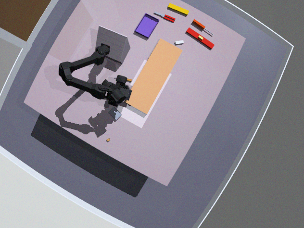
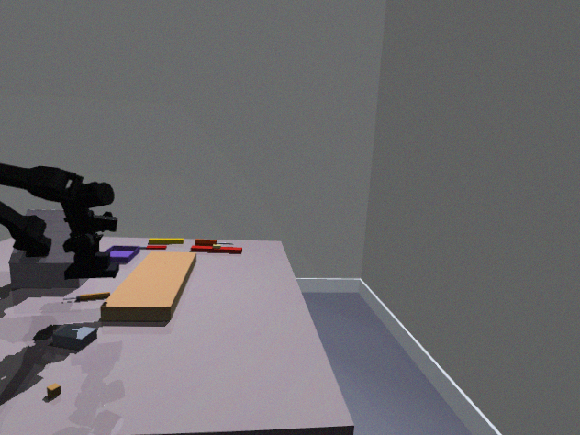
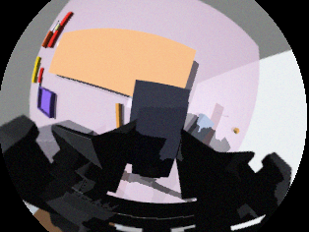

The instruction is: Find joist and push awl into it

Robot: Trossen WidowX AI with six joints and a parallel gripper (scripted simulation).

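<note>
Right now the small white block is 21 cm ahead of my gripper tip, 51 cm to the left of it and 13 cm below it. Round my gripper tip: grey-blue block (1 cm behind, 15 cm to the right, 12 cm below); awl (7 cm behind, 9 cm to the left, 13 cm below); stud finder (2 cm behind, 2 cm above).
</note>
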